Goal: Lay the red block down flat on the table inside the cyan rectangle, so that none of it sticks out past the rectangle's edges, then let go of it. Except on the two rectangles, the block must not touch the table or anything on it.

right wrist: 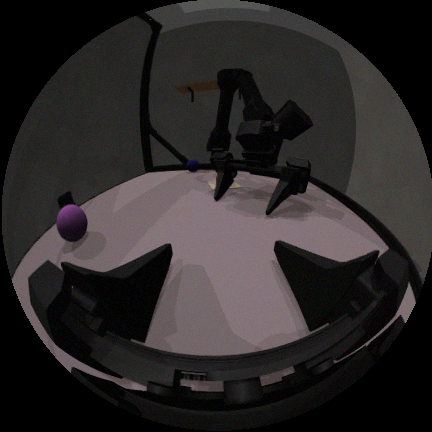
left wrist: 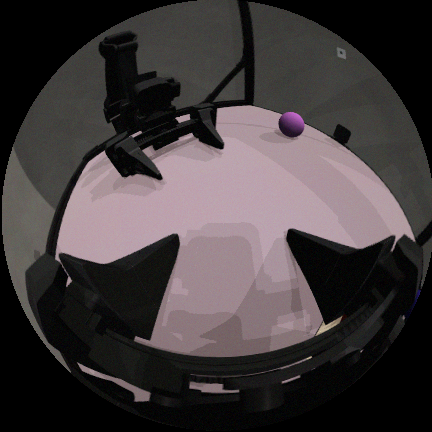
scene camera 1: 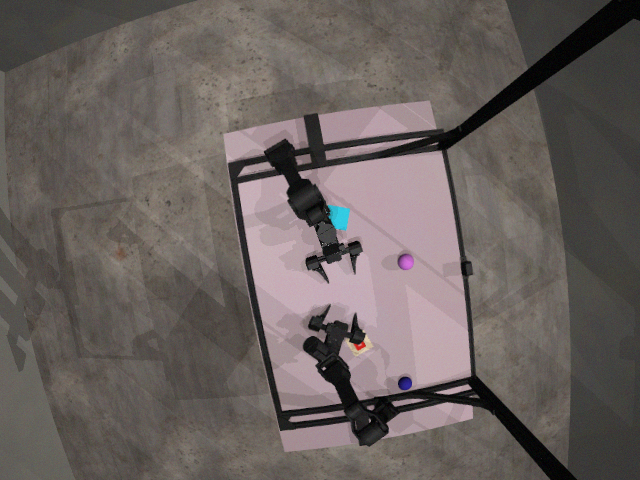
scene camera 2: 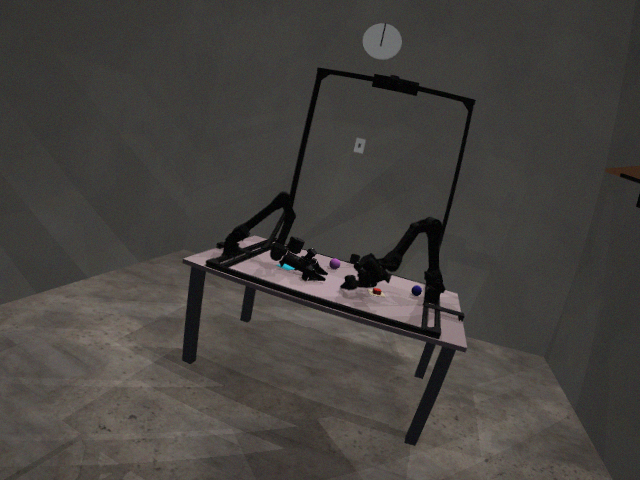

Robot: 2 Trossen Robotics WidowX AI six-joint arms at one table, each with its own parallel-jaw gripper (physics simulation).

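Places are measured from the left arm's base along level axes (x ahead, y left, z up), in metres.
Where they show: left gripper, fingertip midpoint: (right wrist: 238,205) (left wrist: 234,236) (scene camera 1: 343,309); right gripper, fingertip midpoint: (right wrist: 223,247) (left wrist: 194,158) (scene camera 1: 341,278) (scene camera 2: 326,277); left arm's base, link origin: (scene camera 1: 383,405) (scene camera 2: 431,301); right arm's base, link origin: (left wrist: 123,130) (scene camera 1: 281,156) (scene camera 2: 229,254).
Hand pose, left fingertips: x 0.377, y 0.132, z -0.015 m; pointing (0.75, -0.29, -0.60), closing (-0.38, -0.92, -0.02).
Observation:
Things, the pixels of their centre, and the offset from my left fingertips. "spot": a spot on its surface instead.
- red block, body centre: (scene camera 1: 359,344) (scene camera 2: 376,291) dz +0.005, dx -0.128, dy -0.052 m
- cream rectangle, surface spot: (right wrist: 231,185) spot: dz -0.003, dx -0.117, dy -0.029 m
- cyan rectangle, surface spot: (scene camera 1: 340,218) (scene camera 2: 288,266) spot: dz -0.004, dx +0.304, dy -0.006 m
- purple ball, body centre: (right wrist: 71,222) (left wrist: 290,124) (scene camera 1: 405,262) (scene camera 2: 334,263) dz +0.023, dx +0.149, dy -0.216 m
- dark blue ball, body centre: (scene camera 1: 405,383) (right wrist: 192,165) (scene camera 2: 416,290) dz +0.021, dx -0.290, dy -0.211 m
The red block (scene camera 1: 360,345) (scene camera 2: 377,291) lies on the cream rectangle (scene camera 1: 364,351) (right wrist: 231,185), partly hidden by my left gripper in scene camera 1. The cyan rectangle (scene camera 1: 340,218) (scene camera 2: 286,267) lies beside and partly under my right arm. My left gripper (scene camera 1: 342,309) (left wrist: 234,236) (right wrist: 238,205) is open and empty, above the table; its fingertips are up and left of the block in scene camera 1. My right gripper (scene camera 1: 341,277) (right wrist: 223,247) (left wrist: 194,158) is open and empty, its fingertips facing the left gripper's and below the cyan rectangle in scene camera 1.
A purple ball (scene camera 1: 405,261) (scene camera 2: 334,263) (left wrist: 291,124) (right wrist: 72,223) is right of the grippers in scene camera 1. A dark blue ball (scene camera 1: 404,383) (scene camera 2: 416,290) (right wrist: 193,165) is lower right of the block there. A black frame (scene camera 1: 459,206) runs round the table.

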